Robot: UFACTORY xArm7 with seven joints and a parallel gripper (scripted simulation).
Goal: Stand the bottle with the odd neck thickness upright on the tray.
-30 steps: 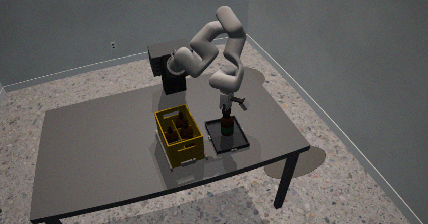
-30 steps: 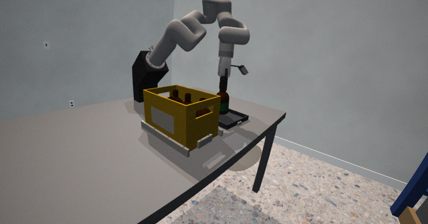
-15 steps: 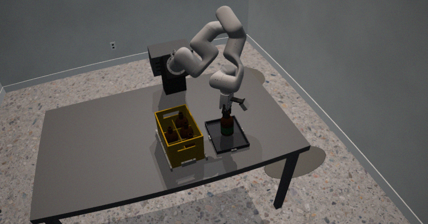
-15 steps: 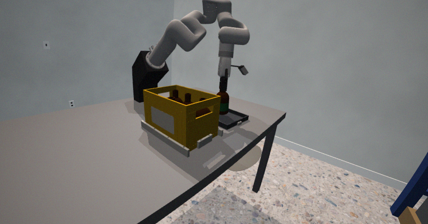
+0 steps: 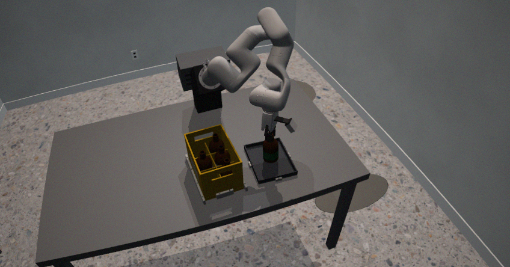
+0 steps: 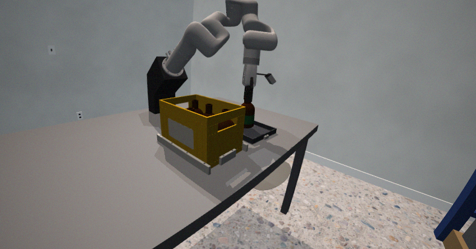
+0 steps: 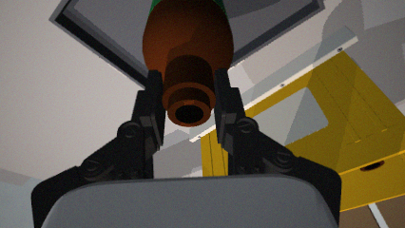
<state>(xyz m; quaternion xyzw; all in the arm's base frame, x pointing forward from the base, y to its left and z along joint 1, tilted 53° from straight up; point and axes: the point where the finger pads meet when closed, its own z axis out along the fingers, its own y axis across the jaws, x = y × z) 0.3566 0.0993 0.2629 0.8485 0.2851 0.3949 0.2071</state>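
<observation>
My hand is 16 cm above the black tray. Round my hand: yellow crate: 9 cm behind, 26 cm to the right, 9 cm below.
</observation>
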